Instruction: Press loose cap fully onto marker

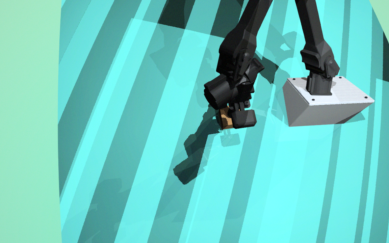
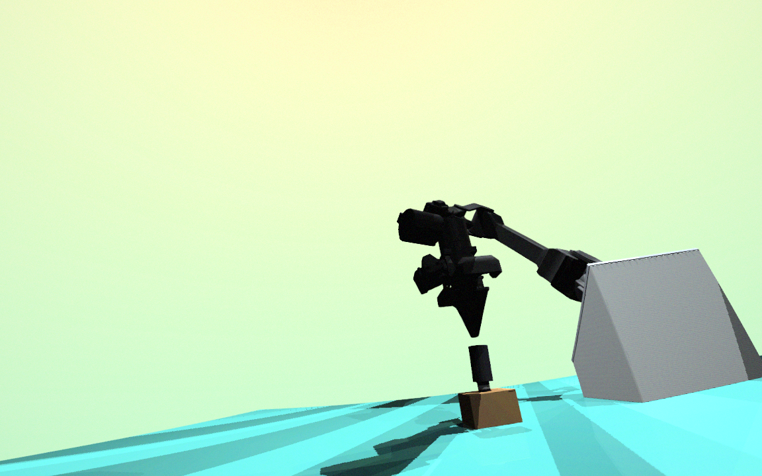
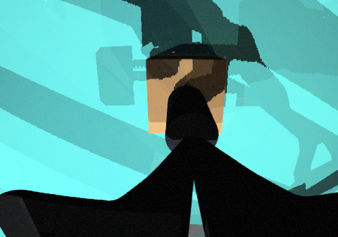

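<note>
The dark round cap lies 4 cm below my gripper tip. From my gripper tip the other things lie so: brown holder block 10 cm below.
</note>
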